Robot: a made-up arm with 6 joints. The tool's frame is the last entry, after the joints. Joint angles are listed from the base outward.
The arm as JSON. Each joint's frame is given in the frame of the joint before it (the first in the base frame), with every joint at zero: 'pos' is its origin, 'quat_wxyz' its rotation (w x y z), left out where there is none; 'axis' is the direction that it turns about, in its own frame. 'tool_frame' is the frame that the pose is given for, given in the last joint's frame.
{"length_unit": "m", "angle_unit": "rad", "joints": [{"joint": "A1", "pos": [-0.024, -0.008, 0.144], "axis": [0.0, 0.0, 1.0]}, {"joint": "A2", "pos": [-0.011, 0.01, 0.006], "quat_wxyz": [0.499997, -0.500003, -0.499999, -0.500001], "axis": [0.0, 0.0, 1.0]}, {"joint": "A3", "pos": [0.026, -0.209, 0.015], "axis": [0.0, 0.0, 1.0]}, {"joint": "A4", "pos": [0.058, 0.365, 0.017], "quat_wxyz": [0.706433, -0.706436, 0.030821, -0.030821], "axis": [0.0, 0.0, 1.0]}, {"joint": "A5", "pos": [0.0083, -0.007, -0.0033], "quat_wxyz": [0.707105, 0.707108, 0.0, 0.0], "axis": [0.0, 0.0, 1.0]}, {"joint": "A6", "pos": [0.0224, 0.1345, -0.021], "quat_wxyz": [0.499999, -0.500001, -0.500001, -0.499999], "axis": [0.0, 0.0, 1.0]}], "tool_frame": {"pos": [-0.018, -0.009, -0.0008], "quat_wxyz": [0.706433, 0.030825, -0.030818, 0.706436]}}
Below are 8 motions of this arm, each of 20 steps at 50 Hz.
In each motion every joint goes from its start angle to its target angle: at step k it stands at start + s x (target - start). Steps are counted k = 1, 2, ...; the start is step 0. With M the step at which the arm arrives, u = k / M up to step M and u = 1 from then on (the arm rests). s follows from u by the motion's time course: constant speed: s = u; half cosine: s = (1 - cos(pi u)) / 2; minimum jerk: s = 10 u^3 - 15 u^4 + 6 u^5.
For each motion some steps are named. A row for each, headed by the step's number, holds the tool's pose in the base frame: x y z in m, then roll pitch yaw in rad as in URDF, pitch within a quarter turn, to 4 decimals.
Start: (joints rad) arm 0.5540 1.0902 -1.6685 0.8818 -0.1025 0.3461
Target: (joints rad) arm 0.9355 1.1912 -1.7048 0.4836 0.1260 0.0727
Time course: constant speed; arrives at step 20
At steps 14, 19, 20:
14: 0.1901 0.2374 0.6571 -0.8603 -0.7312 -1.1655
19: 0.1714 0.2671 0.6497 -0.8398 -0.8996 -1.1530
20: 0.1673 0.2728 0.6481 -0.8326 -0.9332 -1.1529

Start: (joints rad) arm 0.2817 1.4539 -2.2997 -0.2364 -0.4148 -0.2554
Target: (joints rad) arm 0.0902 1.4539 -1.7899 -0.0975 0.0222 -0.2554
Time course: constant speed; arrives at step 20
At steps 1, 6, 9, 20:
1: 0.1635 0.0719 0.8068 0.2098 -0.2955 2.9178
6: 0.2358 0.0730 0.7715 0.2952 -0.5199 2.8465
9: 0.2764 0.0702 0.7445 0.3570 -0.6532 2.7888
20: 0.3975 0.0409 0.6138 0.7912 -1.1082 2.3512

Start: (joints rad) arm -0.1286 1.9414 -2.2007 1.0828 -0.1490 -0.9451
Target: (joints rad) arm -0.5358 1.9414 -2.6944 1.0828 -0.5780 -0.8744
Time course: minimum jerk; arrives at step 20
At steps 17, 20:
17: 0.2602 -0.2496 0.7070 -0.5665 -0.4618 2.7935
20: 0.2520 -0.2504 0.7102 -0.5717 -0.4413 2.7797

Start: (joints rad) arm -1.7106 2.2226 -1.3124 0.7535 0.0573 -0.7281
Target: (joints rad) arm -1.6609 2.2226 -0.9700 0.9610 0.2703 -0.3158
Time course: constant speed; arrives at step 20
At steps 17, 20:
17: -0.0344 -0.3628 -0.1499 -2.8227 -0.0897 -2.1771
20: -0.0239 -0.3365 -0.1612 -2.8201 0.0086 -2.2455

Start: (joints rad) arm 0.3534 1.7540 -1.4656 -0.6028 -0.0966 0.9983
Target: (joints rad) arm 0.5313 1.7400 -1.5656 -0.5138 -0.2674 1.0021
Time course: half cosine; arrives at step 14
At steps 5, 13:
5: 0.4662 0.2501 0.3265 -1.8644 -1.1204 -0.7857
13: 0.4238 0.3123 0.3813 -1.4305 -1.0874 -0.9947

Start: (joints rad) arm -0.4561 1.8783 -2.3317 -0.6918 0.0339 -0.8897
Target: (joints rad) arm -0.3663 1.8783 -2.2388 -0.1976 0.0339 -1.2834
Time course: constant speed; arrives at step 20
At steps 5, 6, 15, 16, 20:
5: 0.4221 -0.1760 0.6525 1.0852 -0.0624 1.0508
6: 0.4238 -0.1753 0.6506 1.0905 -0.0660 1.0579
15: 0.4395 -0.1688 0.6330 1.1376 -0.1001 1.1206
16: 0.4412 -0.1681 0.6309 1.1427 -0.1040 1.1275
20: 0.4482 -0.1647 0.6223 1.1630 -0.1199 1.1544

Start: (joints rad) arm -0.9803 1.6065 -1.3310 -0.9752 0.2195 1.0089
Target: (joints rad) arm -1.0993 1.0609 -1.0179 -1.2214 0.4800 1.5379
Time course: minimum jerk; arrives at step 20
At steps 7, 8, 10, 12, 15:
7: 0.2471 -0.4149 0.3184 -3.0067 -1.2083 -1.3975
8: 0.2363 -0.4104 0.3265 -2.9365 -1.2179 -1.5004
10: 0.2126 -0.3992 0.3433 -2.7575 -1.2338 -1.7512
12: 0.1890 -0.3868 0.3584 -2.5506 -1.2383 -2.0287
15: 0.1620 -0.3707 0.3740 -2.2931 -1.2237 -2.3669

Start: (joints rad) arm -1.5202 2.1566 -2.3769 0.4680 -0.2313 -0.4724
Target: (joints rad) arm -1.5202 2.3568 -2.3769 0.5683 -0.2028 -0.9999
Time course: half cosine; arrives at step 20
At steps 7, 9, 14, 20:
7: -0.0116 -0.6011 0.4877 0.2029 -1.2023 1.2797
9: -0.0119 -0.6108 0.4696 0.3989 -1.2155 1.0691
14: -0.0124 -0.6327 0.4234 0.8877 -1.1806 0.5538
20: -0.0124 -0.6434 0.3972 1.0985 -1.1258 0.3343

